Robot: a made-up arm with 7 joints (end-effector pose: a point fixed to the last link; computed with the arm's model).
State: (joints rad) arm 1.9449 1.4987 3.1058 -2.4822 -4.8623 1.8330 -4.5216
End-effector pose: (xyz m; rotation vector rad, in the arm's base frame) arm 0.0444 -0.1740 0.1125 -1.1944 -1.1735 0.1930
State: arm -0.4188 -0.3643 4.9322 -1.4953 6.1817 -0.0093 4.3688
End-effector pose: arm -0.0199 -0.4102 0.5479 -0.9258 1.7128 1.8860
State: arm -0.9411 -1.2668 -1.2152 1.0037 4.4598 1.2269 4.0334
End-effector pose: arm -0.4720 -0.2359 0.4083 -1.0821 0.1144 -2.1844
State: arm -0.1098 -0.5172 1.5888 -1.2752 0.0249 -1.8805 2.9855
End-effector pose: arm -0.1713 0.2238 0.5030 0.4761 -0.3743 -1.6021
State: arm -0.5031 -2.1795 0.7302 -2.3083 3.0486 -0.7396 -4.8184
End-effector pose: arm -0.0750 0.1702 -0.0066 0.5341 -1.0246 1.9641
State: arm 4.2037 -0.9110 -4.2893 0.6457 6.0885 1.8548 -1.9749
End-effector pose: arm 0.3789 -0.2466 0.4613 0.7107 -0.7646 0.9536
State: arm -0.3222 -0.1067 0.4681 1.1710 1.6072 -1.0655 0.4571
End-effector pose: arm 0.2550 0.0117 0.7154 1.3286 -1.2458 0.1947
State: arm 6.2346 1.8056 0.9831 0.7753 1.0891 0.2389 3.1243
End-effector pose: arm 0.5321 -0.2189 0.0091 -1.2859 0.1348 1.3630
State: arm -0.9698 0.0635 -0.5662 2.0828 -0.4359 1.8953 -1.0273
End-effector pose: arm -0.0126 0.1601 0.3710 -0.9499 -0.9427 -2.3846
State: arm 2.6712 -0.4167 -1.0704 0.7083 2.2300 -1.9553 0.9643
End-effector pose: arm 0.2175 -0.1008 0.6771 -0.3870 -0.4660 0.0577
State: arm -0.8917 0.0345 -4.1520 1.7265 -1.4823 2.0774 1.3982
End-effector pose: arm 0.1547 -0.1713 0.5285 1.6257 1.1060 -1.9754
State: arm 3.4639 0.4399 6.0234 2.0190 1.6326 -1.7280 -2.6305
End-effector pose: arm -0.2861 -0.0458 0.3555 -1.7278 -0.3597 -0.2052
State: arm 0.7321 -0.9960 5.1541 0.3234 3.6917 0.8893 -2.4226
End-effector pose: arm -0.3799 0.3954 0.5968 1.9173 -0.6383 2.0268
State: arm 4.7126 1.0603 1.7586 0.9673 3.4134 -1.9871 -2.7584
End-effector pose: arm 0.2318 0.2797 0.5022 0.0987 -1.8835 -2.3753
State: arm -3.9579 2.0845 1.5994 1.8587 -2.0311 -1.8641 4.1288
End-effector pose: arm -0.3161 -0.0185 0.2452 -1.6636 2.5321 0.7052
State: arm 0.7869 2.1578 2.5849 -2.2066 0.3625 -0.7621 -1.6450
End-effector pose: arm 0.0274 0.1165 0.0517 -0.1198 1.9780 -1.0050
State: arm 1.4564 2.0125 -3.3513 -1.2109 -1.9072 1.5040 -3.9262
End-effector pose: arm -0.0116 -0.2251 -0.1557 -0.2161 1.3853 -0.8041
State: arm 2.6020 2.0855 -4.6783 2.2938 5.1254 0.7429 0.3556
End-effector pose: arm -0.1588 0.1914 0.1828 1.4377 -0.1105 -0.8999
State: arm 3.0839 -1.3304 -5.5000 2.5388 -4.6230 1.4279 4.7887
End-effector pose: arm 0.0660 0.2085 0.3133 0.6711 0.8575 -1.7221
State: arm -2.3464 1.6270 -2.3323 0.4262 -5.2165 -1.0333 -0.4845
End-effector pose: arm -0.4447 0.4362 0.3310 0.6338 -2.3249 1.5370
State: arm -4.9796 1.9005 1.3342 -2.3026 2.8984 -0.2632 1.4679
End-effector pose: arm 0.2873 -0.0342 0.2934 2.0137 1.3993 -1.8199
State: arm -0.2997 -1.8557 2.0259 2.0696 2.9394 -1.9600 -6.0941
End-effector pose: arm -0.0539 -0.1733 0.1624 2.2036 -0.6144 -0.0668
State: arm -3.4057 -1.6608 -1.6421 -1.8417 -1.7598 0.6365 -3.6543
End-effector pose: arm 0.1104 0.3831 0.2113 1.1407 -0.0332 1.3189
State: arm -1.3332 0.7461 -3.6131 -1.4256 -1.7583 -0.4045 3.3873
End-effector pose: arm -0.0806 0.4989 0.3309 -0.9422 1.5285 -2.3631
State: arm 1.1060 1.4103 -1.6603 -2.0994 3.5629 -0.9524 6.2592
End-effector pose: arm -0.1853 -0.3446 0.2174 0.5241 1.4630 2.1315
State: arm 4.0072 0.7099 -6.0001 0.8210 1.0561 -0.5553 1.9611
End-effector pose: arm -0.3270 0.4475 0.5324 2.1514 -0.7510 1.7836
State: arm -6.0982 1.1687 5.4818 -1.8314 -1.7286 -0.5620 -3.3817
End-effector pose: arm 0.0813 -0.3184 0.5202 -1.4910 0.8372 0.1733
